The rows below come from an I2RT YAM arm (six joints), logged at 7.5 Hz.
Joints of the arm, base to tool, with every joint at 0 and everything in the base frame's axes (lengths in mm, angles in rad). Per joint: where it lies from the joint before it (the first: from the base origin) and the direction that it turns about. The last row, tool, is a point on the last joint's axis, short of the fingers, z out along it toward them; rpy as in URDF.
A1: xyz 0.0 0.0 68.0 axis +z
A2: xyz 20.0 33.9 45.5 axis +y
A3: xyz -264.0 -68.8 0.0 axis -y
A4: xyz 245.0 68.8 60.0 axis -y
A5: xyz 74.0 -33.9 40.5 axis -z
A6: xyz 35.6 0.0 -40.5 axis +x
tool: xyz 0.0 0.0 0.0 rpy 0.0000 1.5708 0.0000
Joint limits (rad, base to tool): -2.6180..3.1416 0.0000..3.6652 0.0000..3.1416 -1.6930..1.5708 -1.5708..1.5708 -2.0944..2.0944
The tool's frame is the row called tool.
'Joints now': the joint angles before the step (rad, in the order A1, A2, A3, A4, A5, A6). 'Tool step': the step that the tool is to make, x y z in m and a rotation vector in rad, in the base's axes. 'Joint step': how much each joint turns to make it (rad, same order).
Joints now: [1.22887, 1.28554, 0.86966, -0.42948, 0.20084, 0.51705]
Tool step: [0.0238, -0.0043, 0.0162, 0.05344, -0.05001, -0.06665]
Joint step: [-0.08738, -0.00793, 0.03669, 0.03052, 0.00466, -0.03377]
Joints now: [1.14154, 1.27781, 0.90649, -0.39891, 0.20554, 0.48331]
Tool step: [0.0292, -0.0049, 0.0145, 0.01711, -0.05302, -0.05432]
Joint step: [-0.10289, 0.01967, 0.05521, 0.01671, -0.00923, -0.06291]
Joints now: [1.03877, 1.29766, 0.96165, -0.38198, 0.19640, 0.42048]
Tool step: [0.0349, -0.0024, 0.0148, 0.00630, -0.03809, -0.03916]
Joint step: [-0.10877, 0.05670, 0.08898, 0.00607, -0.03512, -0.06747]
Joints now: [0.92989, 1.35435, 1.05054, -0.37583, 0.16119, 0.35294]
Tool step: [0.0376, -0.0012, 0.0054, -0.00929, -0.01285, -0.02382]
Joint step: [-0.10112, 0.08728, 0.09044, 0.00618, -0.05048, -0.06122]
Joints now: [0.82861, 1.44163, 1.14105, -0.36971, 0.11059, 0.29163]
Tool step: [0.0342, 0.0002, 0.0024, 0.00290, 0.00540, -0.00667]
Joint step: [-0.07824, 0.09206, 0.09350, 0.00004, -0.05977, -0.03993]
